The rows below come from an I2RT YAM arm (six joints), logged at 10 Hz.
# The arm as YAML. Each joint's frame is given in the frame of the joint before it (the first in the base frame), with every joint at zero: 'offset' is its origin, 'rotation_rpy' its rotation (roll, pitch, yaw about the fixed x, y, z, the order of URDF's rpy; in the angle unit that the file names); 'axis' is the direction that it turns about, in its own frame. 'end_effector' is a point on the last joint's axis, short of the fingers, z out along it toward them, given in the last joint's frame.
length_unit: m
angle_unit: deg
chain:
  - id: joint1
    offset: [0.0, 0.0, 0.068]
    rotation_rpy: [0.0, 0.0, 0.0]
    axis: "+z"
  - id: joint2
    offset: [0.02, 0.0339, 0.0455]
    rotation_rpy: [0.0, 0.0, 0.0]
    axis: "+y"
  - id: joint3
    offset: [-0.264, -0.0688, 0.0]
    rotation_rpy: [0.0, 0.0, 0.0]
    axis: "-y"
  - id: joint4
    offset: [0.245, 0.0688, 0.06]
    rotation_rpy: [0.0, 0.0, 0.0]
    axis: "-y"
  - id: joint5
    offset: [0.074, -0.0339, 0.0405]
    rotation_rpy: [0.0, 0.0, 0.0]
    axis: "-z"
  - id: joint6
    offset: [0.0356, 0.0, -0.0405]
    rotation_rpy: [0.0, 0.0, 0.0]
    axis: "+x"
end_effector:
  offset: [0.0, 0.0, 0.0]
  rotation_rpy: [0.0, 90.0, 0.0]
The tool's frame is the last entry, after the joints.
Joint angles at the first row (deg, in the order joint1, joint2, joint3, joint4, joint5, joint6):
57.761, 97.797, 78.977, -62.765, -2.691, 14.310
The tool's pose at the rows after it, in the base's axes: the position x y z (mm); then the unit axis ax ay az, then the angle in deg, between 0 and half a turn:
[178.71 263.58 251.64 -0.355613 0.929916 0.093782 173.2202]
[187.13 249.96 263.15 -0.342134 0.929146 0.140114 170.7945]
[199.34 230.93 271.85 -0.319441 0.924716 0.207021 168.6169]
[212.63 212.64 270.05 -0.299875 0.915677 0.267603 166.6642]
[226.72 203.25 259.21 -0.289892 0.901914 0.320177 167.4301]
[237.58 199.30 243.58 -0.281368 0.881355 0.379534 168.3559]
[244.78 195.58 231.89 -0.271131 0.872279 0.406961 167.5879]
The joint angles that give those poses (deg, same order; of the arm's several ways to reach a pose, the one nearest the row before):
55.304, 95.347, 77.603, -60.552, -5.004, 13.962
52.201, 91.991, 76.077, -57.612, -8.622, 13.021
47.454, 88.319, 73.419, -53.165, -15.129, 12.287
42.478, 85.847, 69.622, -47.413, -21.832, 11.384
38.610, 86.563, 67.173, -42.943, -29.154, 10.302
36.036, 87.912, 63.934, -36.333, -36.945, 10.745
34.428, 88.668, 61.237, -30.652, -40.101, 11.811

